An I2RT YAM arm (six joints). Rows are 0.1 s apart.
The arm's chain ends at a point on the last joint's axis. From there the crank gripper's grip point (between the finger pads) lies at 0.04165 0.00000 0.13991 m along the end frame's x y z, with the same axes.
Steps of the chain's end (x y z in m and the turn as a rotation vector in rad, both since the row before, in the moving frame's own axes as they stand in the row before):
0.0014 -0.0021 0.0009 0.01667 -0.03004 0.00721
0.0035 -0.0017 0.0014 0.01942 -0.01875 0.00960
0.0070 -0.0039 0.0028 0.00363 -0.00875 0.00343
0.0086 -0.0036 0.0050 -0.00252 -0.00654 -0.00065
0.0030 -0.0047 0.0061 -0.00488 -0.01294 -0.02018
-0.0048 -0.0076 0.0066 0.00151 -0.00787 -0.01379
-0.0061 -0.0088 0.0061 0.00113 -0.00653 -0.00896
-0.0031 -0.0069 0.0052 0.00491 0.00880 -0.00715
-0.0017 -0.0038 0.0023 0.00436 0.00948 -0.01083
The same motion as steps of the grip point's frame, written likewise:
-0.0028 -0.0042 0.0021 0.01667 -0.03004 0.00721
0.0009 -0.0040 0.0021 0.01942 -0.01875 0.00960
0.0058 -0.0043 0.0032 0.00363 -0.00875 0.00343
0.0077 -0.0033 0.0053 -0.00252 -0.00654 -0.00065
0.0012 -0.0048 0.0066 -0.00488 -0.01294 -0.02018
-0.0059 -0.0084 0.0069 0.00151 -0.00787 -0.01379
-0.0070 -0.0093 0.0064 0.00113 -0.00653 -0.00896
-0.0019 -0.0079 0.0048 0.00491 0.00880 -0.00715
-0.0004 -0.0049 0.0019 0.00436 0.00948 -0.01083

